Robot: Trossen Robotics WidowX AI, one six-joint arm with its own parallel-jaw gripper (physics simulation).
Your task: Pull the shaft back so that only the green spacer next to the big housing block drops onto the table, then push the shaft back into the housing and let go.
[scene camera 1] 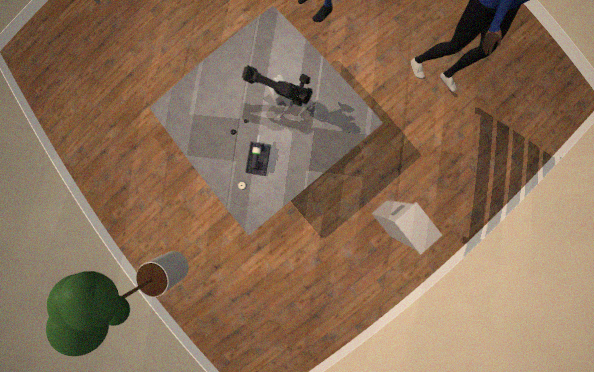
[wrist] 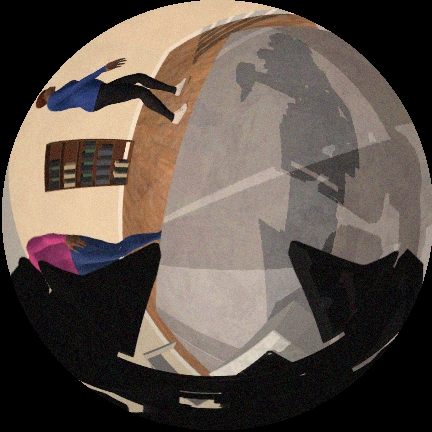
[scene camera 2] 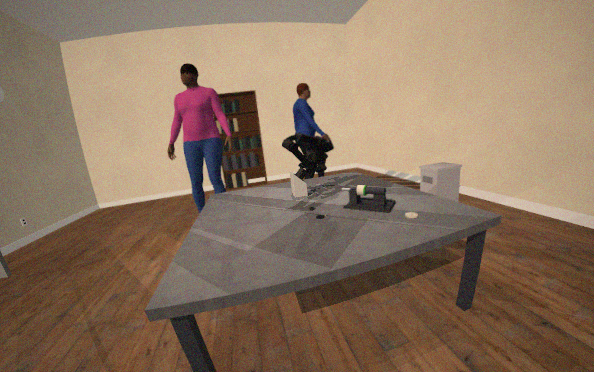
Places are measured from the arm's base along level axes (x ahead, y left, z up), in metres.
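Pixels of known places: gripper, fingertip midpoint: [wrist: 226, 249]; arm's base at its link origin: [scene camera 2: 298, 177].
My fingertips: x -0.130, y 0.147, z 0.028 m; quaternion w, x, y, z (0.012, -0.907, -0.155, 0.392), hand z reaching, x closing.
For each thing: its top centre in the pictures, then the offset to it from my fingertips. "*": a spot on its surface instead. Level surfaces: height alone.
- green spacer at its top centre: [scene camera 2: 365, 185] 0.545 m ahead, 0.101 m left, 0.039 m down
- pale shaft at a spot on its surface: [scene camera 2: 346, 189] * 0.472 m ahead, 0.029 m left, 0.064 m down
- cream ring at its top centre: [scene camera 2: 411, 214] [scene camera 1: 241, 185] 0.780 m ahead, 0.189 m left, 0.136 m down
- table at its surface level: 0.144 m down
The dark fixture [scene camera 1: 263, 167] [scene camera 2: 367, 205] stands on the grey table. Its big housing block [scene camera 2: 376, 191] has the green spacer [scene camera 2: 365, 190] against its near end, with a cream spacer [scene camera 1: 256, 150] [scene camera 2: 360, 190] beside the green one. The pale shaft [scene camera 2: 346, 189] sticks out past the smaller support, level. How far it reaches inside the spacers and block is hidden. My gripper [wrist: 226, 249] is open and empty, its black fingers wide apart in the wrist view. The arm [scene camera 1: 282, 88] [scene camera 2: 310, 152] is raised, away from the fixture; the fixture does not show in the wrist view.
A cream ring [scene camera 1: 242, 188] [scene camera 2: 411, 215] lies beside the fixture. Two small black pieces [scene camera 1: 233, 132] [scene camera 2: 320, 216] lie on the table [scene camera 1: 215, 90] [scene camera 2: 225, 265]. A white upright panel [scene camera 2: 298, 186] stands near the arm. Two people and a bookshelf are beyond the table.
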